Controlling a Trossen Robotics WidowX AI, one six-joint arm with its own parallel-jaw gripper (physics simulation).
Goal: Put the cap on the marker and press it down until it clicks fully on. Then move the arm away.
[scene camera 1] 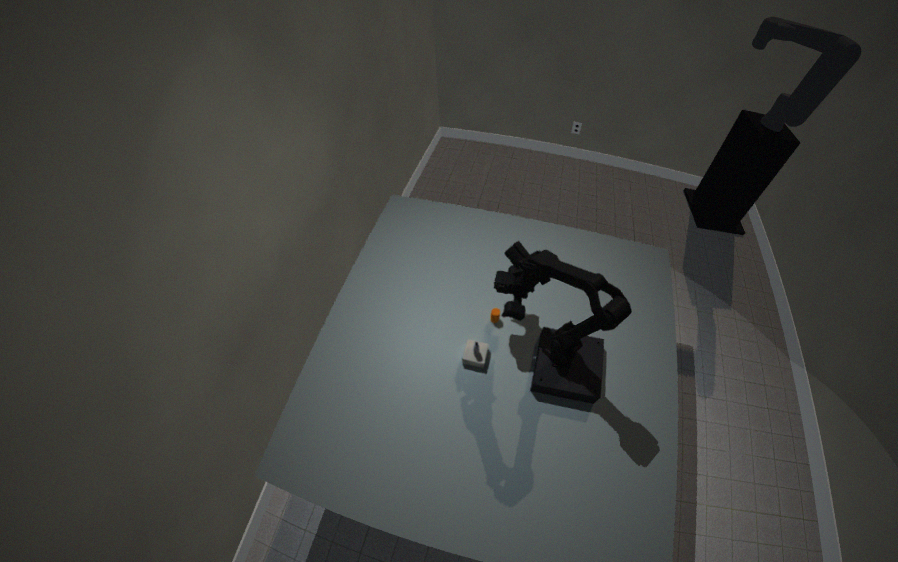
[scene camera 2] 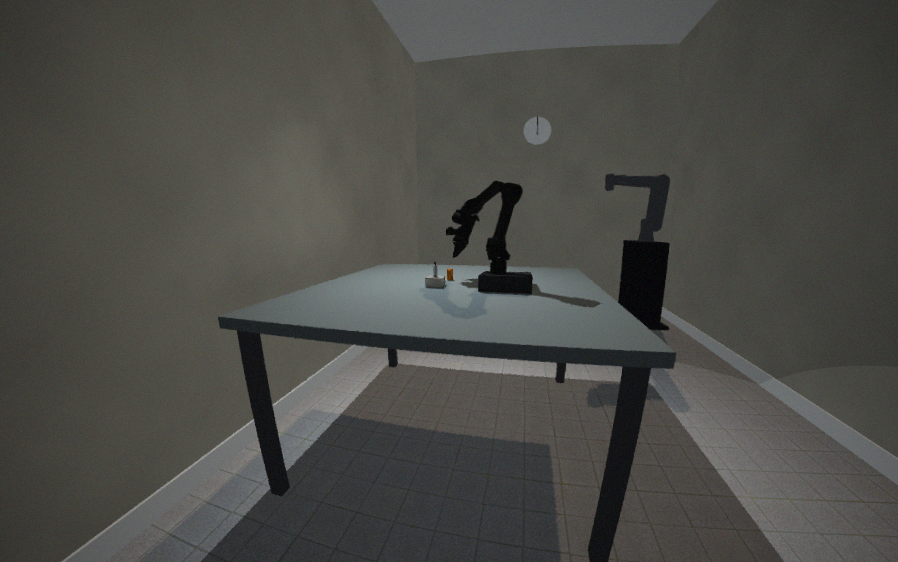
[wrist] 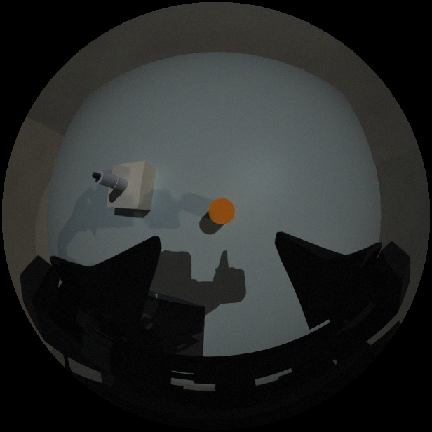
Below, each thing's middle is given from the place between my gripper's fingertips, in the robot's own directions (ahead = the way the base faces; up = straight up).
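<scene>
Whitish block (wrist: 140, 175): my gripper is 150 mm to the right of it, 90 mm above it and 70 mm short of it.
</scene>
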